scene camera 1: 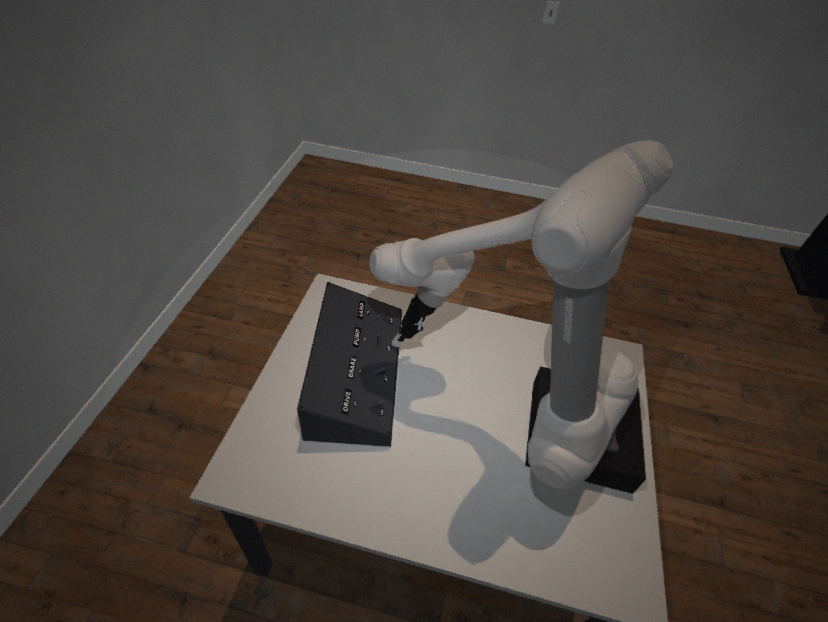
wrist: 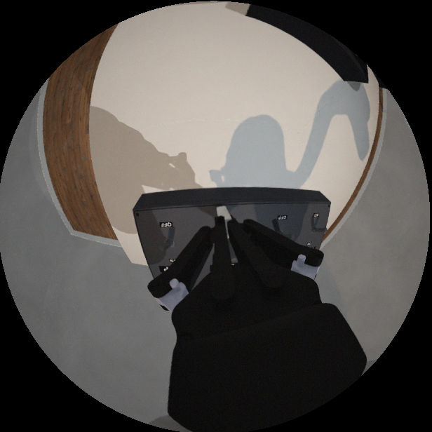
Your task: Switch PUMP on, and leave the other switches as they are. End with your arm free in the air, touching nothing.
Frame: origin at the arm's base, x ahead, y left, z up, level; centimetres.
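Seen in the pictures: gripper, fingertip midpoint: (scene camera 1: 395, 344).
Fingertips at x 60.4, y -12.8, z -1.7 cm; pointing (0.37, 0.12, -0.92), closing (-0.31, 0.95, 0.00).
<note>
Offsets run from my fingertips to a thing's top centre. "spot": to the spot under its first point. Level surfaces: height alone.
A dark sloped switch panel (scene camera 1: 324, 354) (wrist: 200, 197) stands on the table. Its labels read LAMP {spot: dx +14.0, dy -8.1, dz +4.3 cm} (scene camera 1: 361, 309), PUMP {spot: dx +12.0, dy +3.6, dz +4.3 cm} (scene camera 1: 356, 336), BRAKE {spot: dx +9.4, dy +15.5, dz +4.2 cm} (scene camera 1: 352, 367) and DRIVE {spot: dx +7.3, dy +27.4, dz +4.3 cm} (scene camera 1: 346, 401). The PUMP switch {dx +5.0, dy +2.4, dz +6.3 cm} (scene camera 1: 378, 340) is a small dark shape between its label and the panel's lower edge; its position is too dim to tell. In the wrist view the fingers hide it. My gripper (scene camera 1: 396, 342) (wrist: 221, 213) is shut and empty. Its pale tips are at the panel's lower edge, in line with the PUMP row. Whether they touch the panel cannot be told.
In the wrist view the LAMP lever (wrist: 168, 242) is left of the fingers, and the BRAKE lever (wrist: 283, 227) and DRIVE lever (wrist: 319, 224) are right. The white table {dz -7.6 cm} (scene camera 1: 301, 495) (wrist: 200, 75) carries the arm's black base (scene camera 1: 619, 468). Arm shadows cross panel and table.
</note>
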